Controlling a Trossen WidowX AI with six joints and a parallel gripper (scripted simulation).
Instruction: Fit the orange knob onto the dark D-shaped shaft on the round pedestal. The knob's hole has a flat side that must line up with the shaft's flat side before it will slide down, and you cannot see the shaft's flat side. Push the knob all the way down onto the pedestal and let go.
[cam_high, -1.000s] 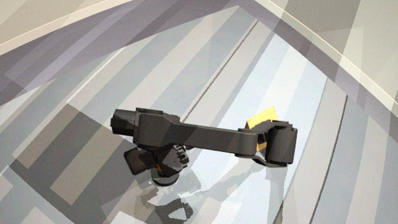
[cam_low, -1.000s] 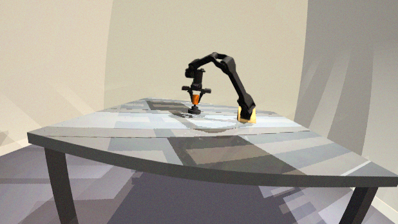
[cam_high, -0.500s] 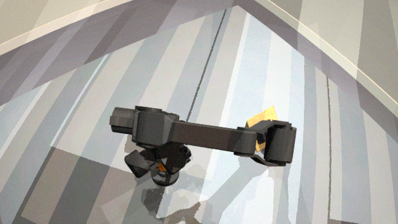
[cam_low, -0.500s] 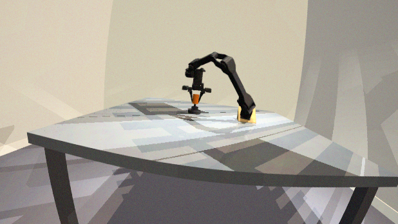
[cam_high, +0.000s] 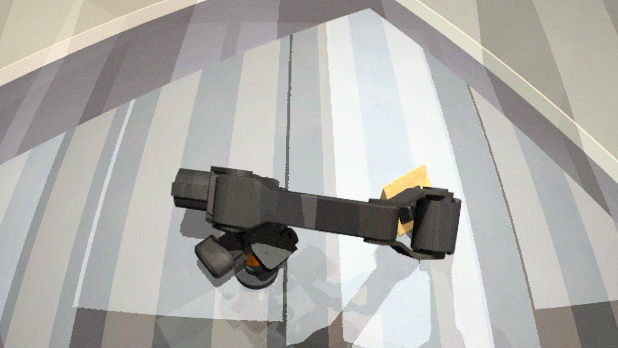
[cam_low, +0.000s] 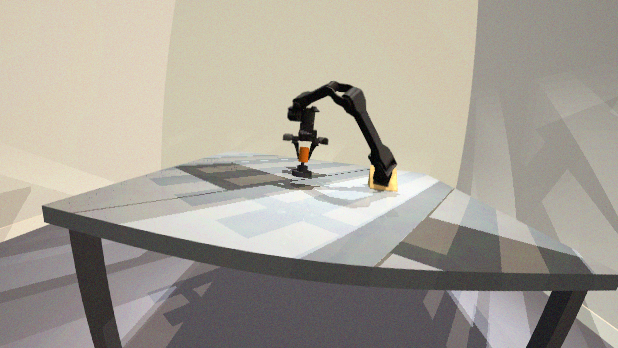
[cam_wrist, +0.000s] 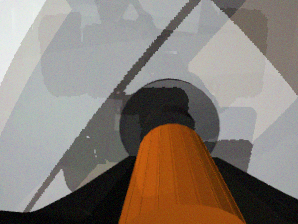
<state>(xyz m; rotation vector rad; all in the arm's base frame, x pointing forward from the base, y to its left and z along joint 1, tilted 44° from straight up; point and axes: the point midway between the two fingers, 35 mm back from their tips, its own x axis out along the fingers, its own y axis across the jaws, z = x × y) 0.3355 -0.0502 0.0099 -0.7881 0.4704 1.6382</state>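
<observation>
Right now the orange knob is 20 mm above my gripper tip. The rest, counted from my gripper tip: pedestal (40 mm below).
</observation>
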